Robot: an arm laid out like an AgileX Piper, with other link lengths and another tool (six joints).
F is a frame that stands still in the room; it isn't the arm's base.
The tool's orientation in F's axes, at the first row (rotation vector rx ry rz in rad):
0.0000 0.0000 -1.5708
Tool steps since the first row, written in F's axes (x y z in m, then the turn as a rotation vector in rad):
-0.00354 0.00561 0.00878 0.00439 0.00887 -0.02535
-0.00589 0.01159 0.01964 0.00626 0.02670 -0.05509
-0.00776 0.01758 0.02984 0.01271 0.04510 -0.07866
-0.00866 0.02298 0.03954 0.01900 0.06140 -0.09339
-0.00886 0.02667 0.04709 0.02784 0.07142 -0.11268
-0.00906 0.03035 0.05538 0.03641 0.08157 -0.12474
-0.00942 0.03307 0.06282 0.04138 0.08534 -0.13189
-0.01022 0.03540 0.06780 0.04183 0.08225 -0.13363
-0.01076 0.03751 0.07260 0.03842 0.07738 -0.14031
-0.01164 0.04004 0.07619 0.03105 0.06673 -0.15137
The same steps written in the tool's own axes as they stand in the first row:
-0.00561 -0.00354 0.00878 -0.00887 0.00439 -0.02535
-0.01159 -0.00589 0.01964 -0.02670 0.00626 -0.05509
-0.01758 -0.00776 0.02984 -0.04510 0.01271 -0.07866
-0.02298 -0.00866 0.03954 -0.06140 0.01900 -0.09339
-0.02667 -0.00886 0.04709 -0.07142 0.02784 -0.11268
-0.03035 -0.00906 0.05538 -0.08157 0.03641 -0.12474
-0.03307 -0.00942 0.06282 -0.08534 0.04138 -0.13189
-0.03540 -0.01022 0.06780 -0.08225 0.04183 -0.13363
-0.03751 -0.01076 0.07260 -0.07738 0.03842 -0.14031
-0.04004 -0.01164 0.07619 -0.06673 0.03105 -0.15137

